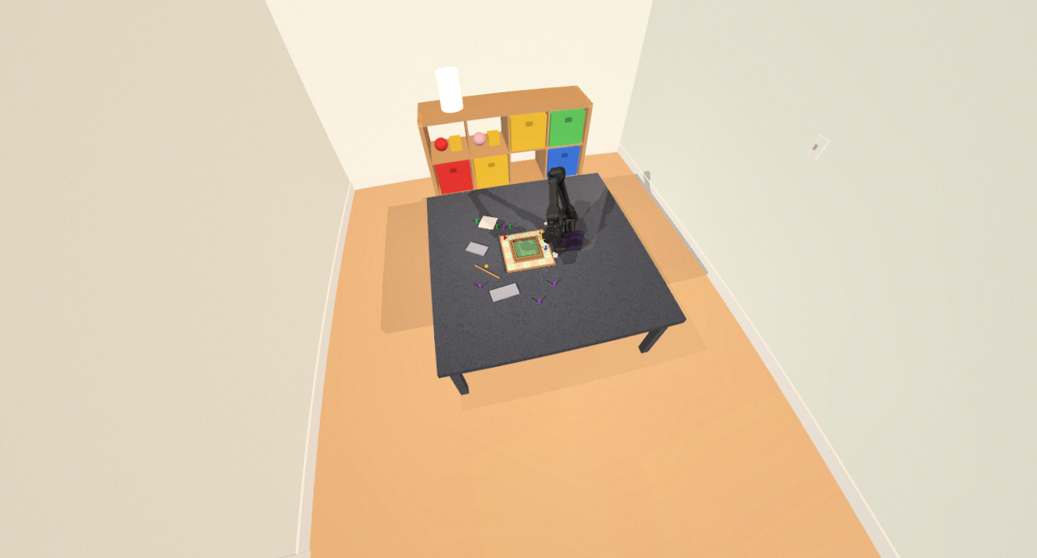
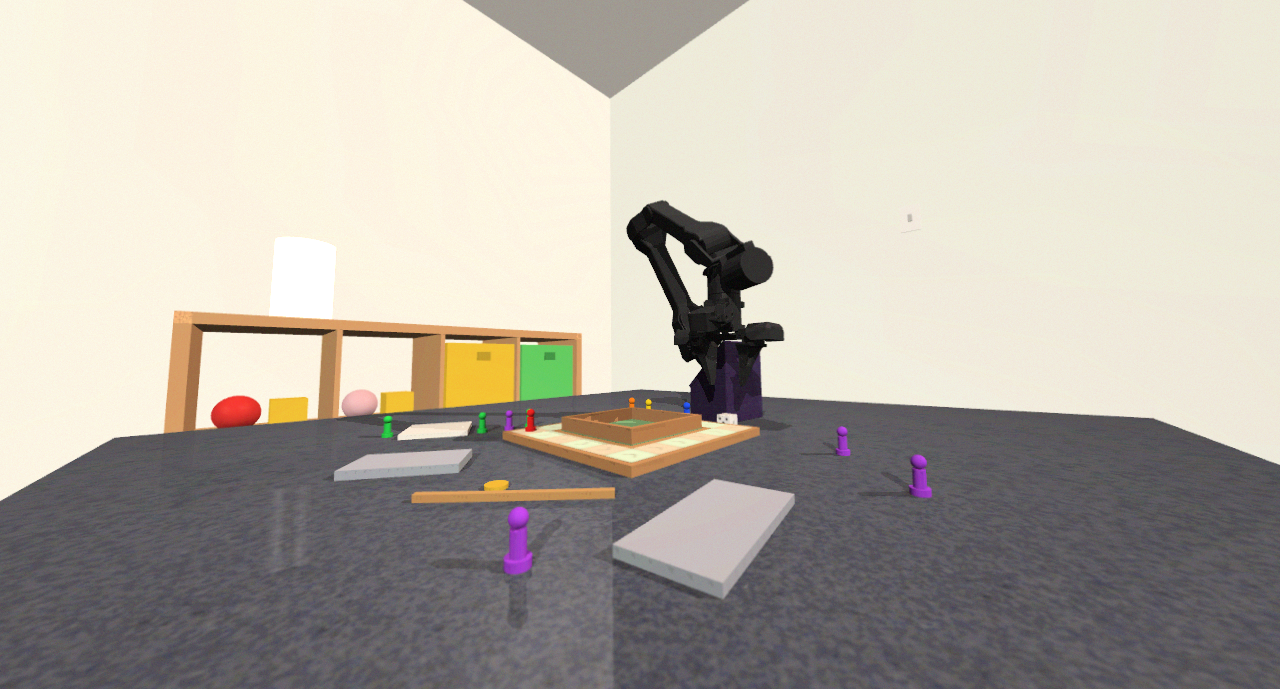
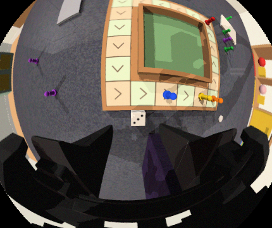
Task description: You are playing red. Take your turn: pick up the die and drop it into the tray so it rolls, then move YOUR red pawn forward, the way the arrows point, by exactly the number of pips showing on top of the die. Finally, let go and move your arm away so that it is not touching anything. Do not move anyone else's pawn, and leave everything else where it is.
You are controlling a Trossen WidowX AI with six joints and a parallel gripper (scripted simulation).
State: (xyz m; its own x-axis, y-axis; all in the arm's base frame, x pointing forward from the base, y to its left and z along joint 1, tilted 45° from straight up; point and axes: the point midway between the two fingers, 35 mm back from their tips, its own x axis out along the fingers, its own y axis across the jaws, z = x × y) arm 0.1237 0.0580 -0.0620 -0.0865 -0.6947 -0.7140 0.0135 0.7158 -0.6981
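My gripper tip is 1 cm past the white die, 1 cm to the left of it and 6 cm above it. Also, from my gripper tip: yellow pawn (3 cm ahead, 15 cm to the right, 5 cm below); blue pawn (3 cm ahead, 6 cm to the right, 5 cm below); green-floored tray (15 cm ahead, 9 cm to the right, 7 cm below).
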